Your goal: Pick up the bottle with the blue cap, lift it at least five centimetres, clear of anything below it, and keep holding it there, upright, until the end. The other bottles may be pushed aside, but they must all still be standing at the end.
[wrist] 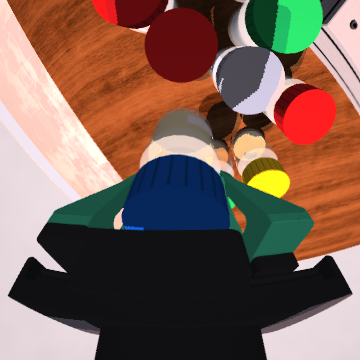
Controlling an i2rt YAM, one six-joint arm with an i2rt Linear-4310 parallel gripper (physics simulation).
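Note:
The bottle with the blue cap is between the green fingers of my gripper, which is shut on it. Its ribbed dark blue cap is large and close to the camera. Its pale, see-through body reaches away beyond the cap, towards the wood. It looks about upright and raised above the table, with the other caps lower and farther off. The bottle's far end overlaps the wood in this view, so the exact gap under it cannot be judged.
Beyond stand bottles with a dark red cap, a grey cap, a green cap, a red cap and another red cap. A yellow cap is right of the fingers; a green cap is mostly hidden behind the right finger.

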